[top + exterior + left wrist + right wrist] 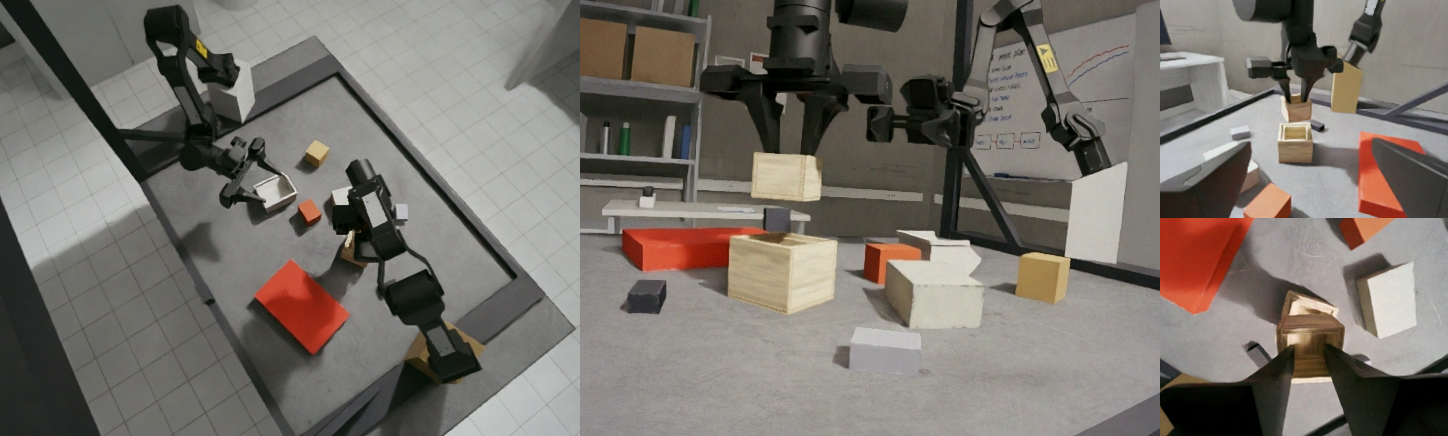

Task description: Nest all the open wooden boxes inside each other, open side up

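The small wooden box lies 5 cm below my right hand. From my right hand the other things lie so: dark block 13 cm to the right, 15 cm below; then large wooden box 15 cm below; then medium wooden box 14 cm below.
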